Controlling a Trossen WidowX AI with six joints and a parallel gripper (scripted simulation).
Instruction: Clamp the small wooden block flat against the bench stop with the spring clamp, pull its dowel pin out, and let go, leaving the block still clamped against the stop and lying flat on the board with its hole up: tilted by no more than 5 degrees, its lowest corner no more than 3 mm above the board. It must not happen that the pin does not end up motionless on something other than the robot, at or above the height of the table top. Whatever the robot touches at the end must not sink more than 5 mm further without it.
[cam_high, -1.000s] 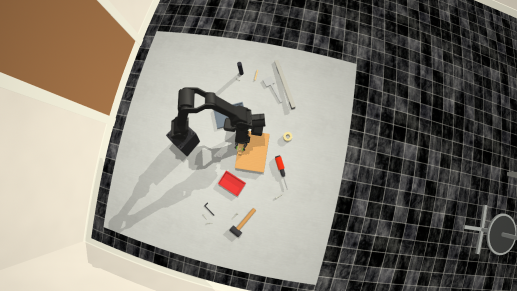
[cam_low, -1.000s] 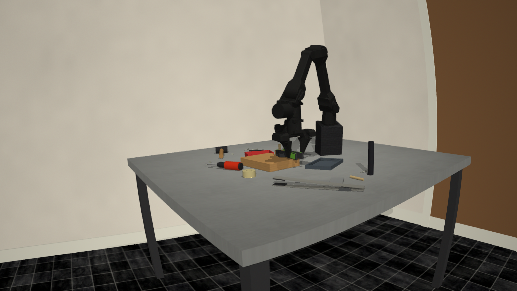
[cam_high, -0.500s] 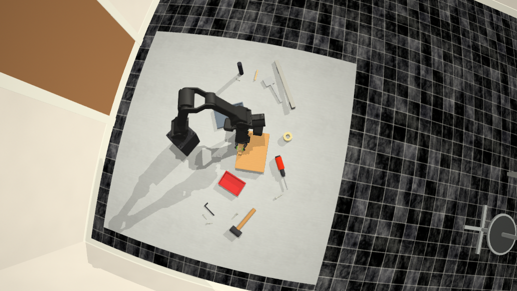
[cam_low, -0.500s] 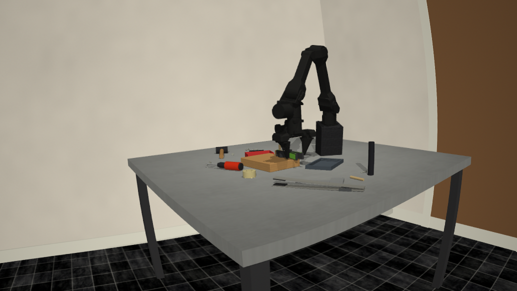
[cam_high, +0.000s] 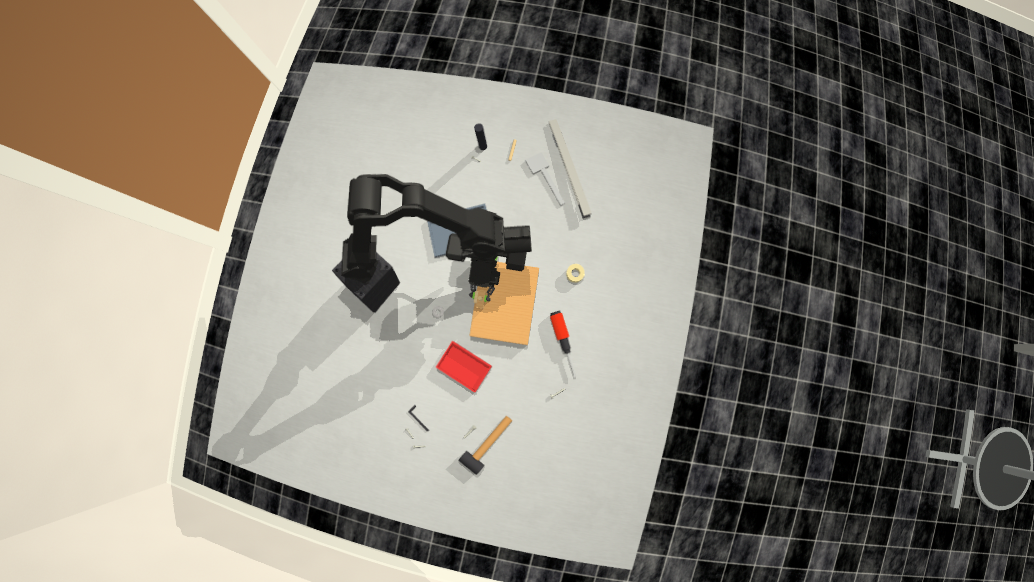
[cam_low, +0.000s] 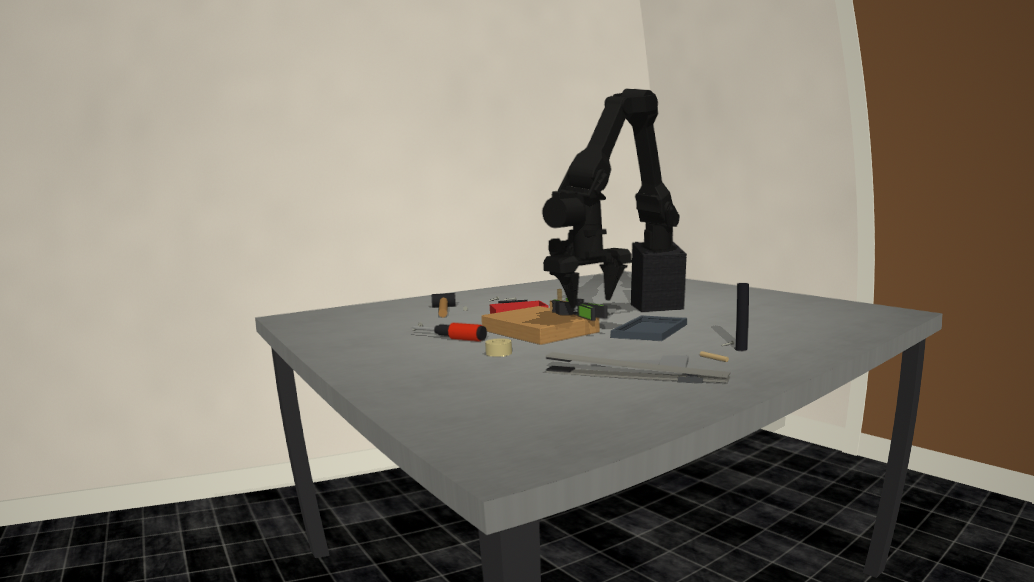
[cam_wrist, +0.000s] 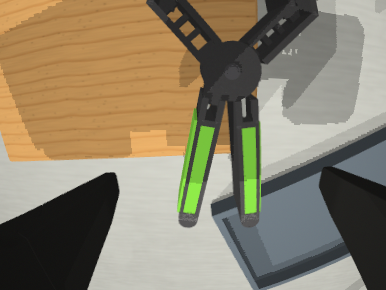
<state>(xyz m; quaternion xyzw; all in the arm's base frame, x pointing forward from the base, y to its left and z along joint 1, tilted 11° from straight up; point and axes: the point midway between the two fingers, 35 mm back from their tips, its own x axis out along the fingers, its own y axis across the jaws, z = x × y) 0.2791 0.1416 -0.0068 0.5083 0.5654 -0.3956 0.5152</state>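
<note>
The dowel pin lies 10 cm to the right of my hand, 4 cm below it and 2 cm ahead of it. The rest, counted from my hand: small wooden block: 10 cm to the right, 5 cm below, 2 cm ahead; then wooden board: 9 cm to the right, 8 cm below, 7 cm ahead; then wooden stop: 10 cm to the right, 5 cm below.
</note>
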